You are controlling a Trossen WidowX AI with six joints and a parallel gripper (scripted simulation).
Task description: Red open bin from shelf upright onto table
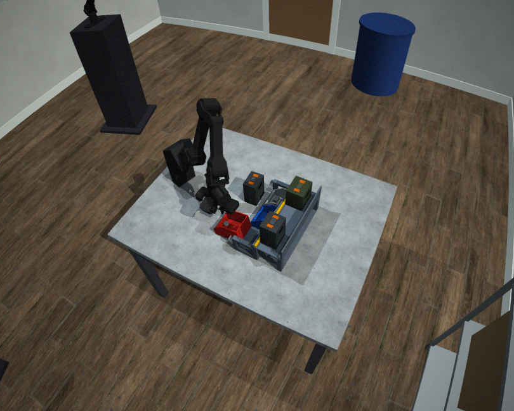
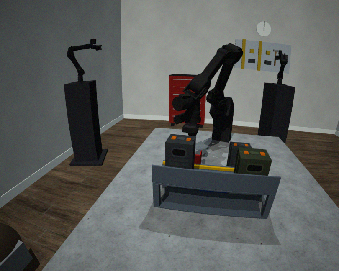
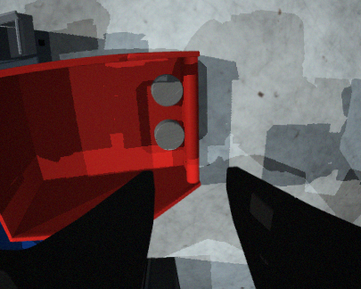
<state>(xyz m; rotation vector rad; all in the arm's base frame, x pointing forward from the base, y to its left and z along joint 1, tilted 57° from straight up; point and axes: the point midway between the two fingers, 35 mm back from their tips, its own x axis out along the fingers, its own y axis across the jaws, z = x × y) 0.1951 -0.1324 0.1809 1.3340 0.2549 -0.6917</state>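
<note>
Now: the red open bin 5 cm ahead of my hand, 2 cm to the right of it and 9 cm below it. Round my hand: yellow rail 25 cm ahead, 3 cm to the left, 4 cm below; then grey bin 25 cm ahead, 15 cm to the left, 10 cm below; then blue bin 22 cm ahead, 4 cm to the left, 10 cm below.
</note>
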